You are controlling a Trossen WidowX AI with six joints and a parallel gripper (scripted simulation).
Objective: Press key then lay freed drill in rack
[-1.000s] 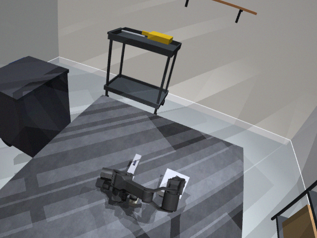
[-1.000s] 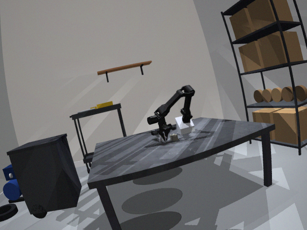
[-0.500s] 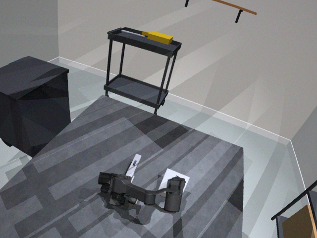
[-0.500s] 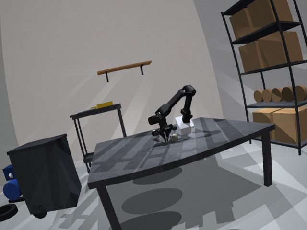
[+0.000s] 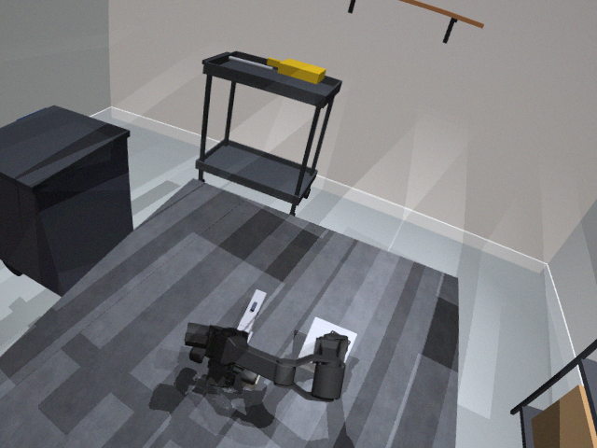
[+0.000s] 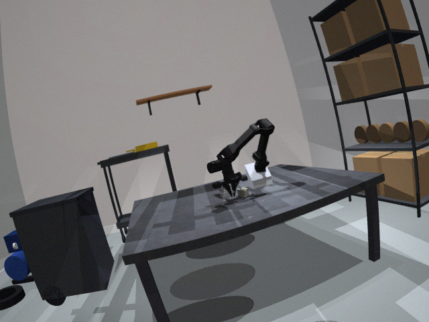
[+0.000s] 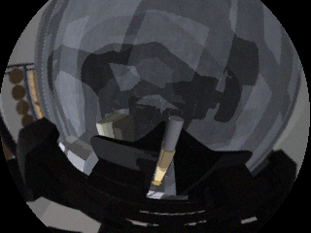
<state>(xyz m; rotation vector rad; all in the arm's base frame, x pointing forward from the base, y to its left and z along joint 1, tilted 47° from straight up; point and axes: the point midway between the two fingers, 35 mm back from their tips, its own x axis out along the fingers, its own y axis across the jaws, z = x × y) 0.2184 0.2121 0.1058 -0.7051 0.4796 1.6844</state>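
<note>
Right now my gripper tip is 10 mm short of the drill, 40 mm to the left of it and 30 mm below it. Also, from my gripper tip: pale fixture block 40 mm ahead, 200 mm to the right, 30 mm above; then blue key 50 mm ahead, 230 mm to the right, 30 mm above.
</note>
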